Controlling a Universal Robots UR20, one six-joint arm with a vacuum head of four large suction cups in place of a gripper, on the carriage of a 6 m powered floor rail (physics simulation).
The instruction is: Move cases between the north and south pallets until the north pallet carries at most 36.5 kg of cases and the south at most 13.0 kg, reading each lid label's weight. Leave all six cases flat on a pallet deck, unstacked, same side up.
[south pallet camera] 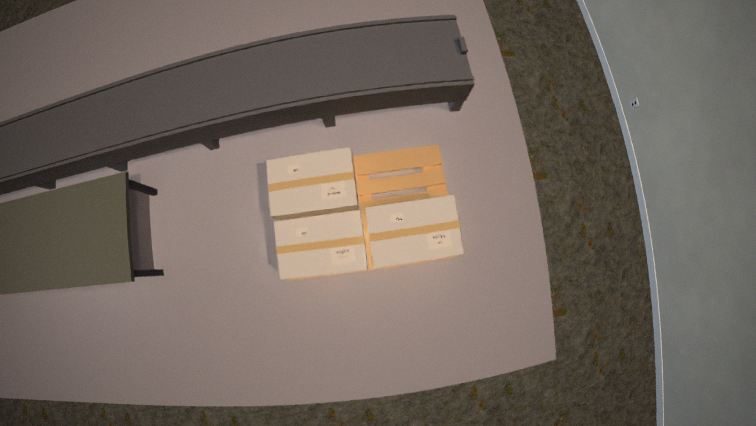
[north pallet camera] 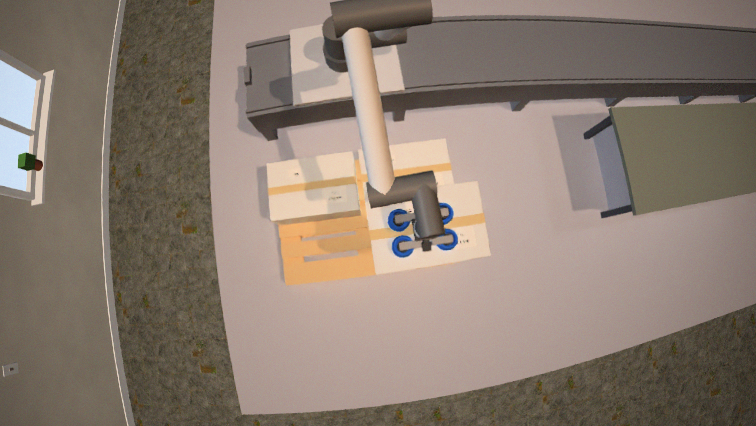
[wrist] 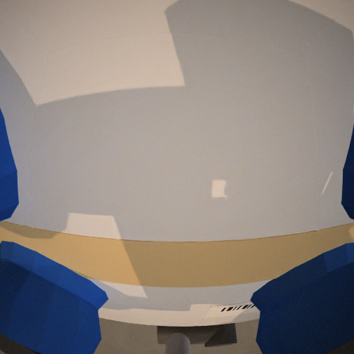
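Pixels of known places: arm's base, origin of the base link: (north pallet camera: 343, 56).
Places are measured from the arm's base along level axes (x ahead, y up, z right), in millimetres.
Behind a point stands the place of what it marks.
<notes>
My suction gripper (north pallet camera: 424, 229) {y 367, x 1209, z -269 mm} is shut on a white, tan-taped case (north pallet camera: 388, 263) {y 392, x 1338, z -89 mm} (wrist: 175, 165), held level above the front right part of the north pallet (north pallet camera: 328, 270) {y -425, x 1330, z 295 mm}. The arm and cups hide part of its lid. Two cases sit flat at the back of that pallet: a left one (north pallet camera: 293, 203) {y -147, x 895, z 428 mm} and a right one (north pallet camera: 423, 152) {y -143, x 686, z -418 mm}, partly hidden by the arm and held case. On the south pallet (south pallet camera: 396, 158) {y -427, x 662, z -5642 mm}, a back left case (south pallet camera: 309, 198) {y -140, x 906, z -5044 mm}, a front left case (south pallet camera: 317, 264) {y -173, x 1319, z -5035 mm} and a front right case (south pallet camera: 412, 248) {y -129, x 1303, z -5628 mm} lie flat. Its back right deck is bare. Lid label weights are too small to read.
The arm's carriage (north pallet camera: 306, 79) {y 1, x 130, z 255 mm} is at the left end of the dark rail (north pallet camera: 529, 52) (south pallet camera: 264, 74) in the north view, behind the pallets. A green table (north pallet camera: 693, 153) {y -41, x 909, z -2609 mm} (south pallet camera: 63, 238) {y -40, x 913, z -2983 mm} stands between the two pallets.
</notes>
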